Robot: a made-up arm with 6 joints. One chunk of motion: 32 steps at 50 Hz.
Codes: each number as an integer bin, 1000 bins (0 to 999) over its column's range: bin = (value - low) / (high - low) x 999, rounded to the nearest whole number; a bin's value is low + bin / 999 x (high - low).
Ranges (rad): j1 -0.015..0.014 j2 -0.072..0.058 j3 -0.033..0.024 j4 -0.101..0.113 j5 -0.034..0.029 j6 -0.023..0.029
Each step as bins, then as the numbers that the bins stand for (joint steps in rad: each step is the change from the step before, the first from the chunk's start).
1 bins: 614 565 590 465 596 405
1 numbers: 0.00282 0.00152 0.00066 -0.00139 0.00359 -0.00192
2 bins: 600 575 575 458 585 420
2 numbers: 0.00242 0.00282 -0.00019 -0.00289 0.00289 -0.00114
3 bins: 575 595 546 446 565 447
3 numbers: 0.00169 0.00543 -0.00185 -0.00546 0.00163 0.00027
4 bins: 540 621 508 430 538 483
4 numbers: 0.00068 0.00881 -0.00402 -0.00889 -0.00007 0.00214
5 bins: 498 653 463 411 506 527
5 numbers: -0.00054 0.01297 -0.00658 -0.01296 -0.00209 0.00443
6 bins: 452 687 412 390 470 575
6 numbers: -0.00188 0.01740 -0.00949 -0.01746 -0.00436 0.00693
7 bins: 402 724 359 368 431 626
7 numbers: -0.00333 0.02221 -0.01252 -0.02217 -0.00682 0.00958
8 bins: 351 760 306 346 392 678
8 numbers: -0.00481 0.02690 -0.01554 -0.02688 -0.00928 0.01229
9 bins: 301 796 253 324 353 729
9 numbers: -0.00626 0.03158 -0.01856 -0.03159 -0.01174 0.01495
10 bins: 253 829 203 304 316 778
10 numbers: -0.00766 0.03588 -0.02142 -0.03588 -0.01407 0.01750
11 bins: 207 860 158 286 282 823
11 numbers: -0.00899 0.03991 -0.02398 -0.03973 -0.01622 0.01984
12 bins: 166 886 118 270 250 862
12 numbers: -0.01018 0.04330 -0.02627 -0.04316 -0.01823 0.02187
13 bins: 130 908 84 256 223 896
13 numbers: -0.01123 0.04616 -0.02821 -0.04616 -0.01994 0.02364
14 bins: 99 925 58 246 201 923
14 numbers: -0.01213 0.04837 -0.02969 -0.04830 -0.02132 0.02504
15 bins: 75 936 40 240 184 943
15 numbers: -0.01282 0.04980 -0.03072 -0.04959 -0.02240 0.02609
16 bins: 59 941 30 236 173 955
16 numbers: -0.01329 0.05045 -0.03129 -0.05045 -0.02309 0.02671
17 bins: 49 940 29 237 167 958
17 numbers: -0.01358 0.05032 -0.03135 -0.05023 -0.02347 0.02687
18 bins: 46 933 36 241 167 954
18 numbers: -0.01366 0.04941 -0.03095 -0.04937 -0.02347 0.02666
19 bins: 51 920 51 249 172 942
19 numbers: -0.01352 0.04772 -0.03009 -0.04766 -0.02315 0.02603
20 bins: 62 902 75 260 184 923
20 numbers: -0.01320 0.04538 -0.02872 -0.04530 -0.02240 0.02504
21 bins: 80 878 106 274 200 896
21 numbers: -0.01268 0.04225 -0.02695 -0.04231 -0.02139 0.02364
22 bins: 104 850 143 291 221 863
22 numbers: -0.01198 0.03861 -0.02484 -0.03866 -0.02006 0.02192
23 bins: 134 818 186 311 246 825
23 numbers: -0.01111 0.03445 -0.02239 -0.03438 -0.01849 0.01994
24 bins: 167 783 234 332 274 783
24 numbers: -0.01015 0.02989 -0.01965 -0.02988 -0.01672 0.01776
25 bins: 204 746 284 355 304 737
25 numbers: -0.00908 0.02508 -0.01680 -0.02495 -0.01483 0.01536
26 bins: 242 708 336 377 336 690
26 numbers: -0.00797 0.02013 -0.01383 -0.02024 -0.01281 0.01292
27 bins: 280 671 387 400 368 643
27 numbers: -0.00687 0.01532 -0.01092 -0.01531 -0.01079 0.01047
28 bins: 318 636 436 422 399 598
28 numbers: -0.00577 0.01076 -0.00812 -0.01060 -0.00884 0.00813
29 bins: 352 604 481 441 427 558
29 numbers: -0.00478 0.00660 -0.00556 -0.00653 -0.00707 0.00605
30 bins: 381 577 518 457 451 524
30 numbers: -0.00394 0.00309 -0.00344 -0.00310 -0.00556 0.00428
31 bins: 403 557 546 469 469 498
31 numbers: -0.00330 0.00048 -0.00185 -0.00053 -0.00442 0.00292
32 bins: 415 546 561 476 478 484
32 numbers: -0.00295 -0.00095 -0.00099 0.00097 -0.00386 0.00219
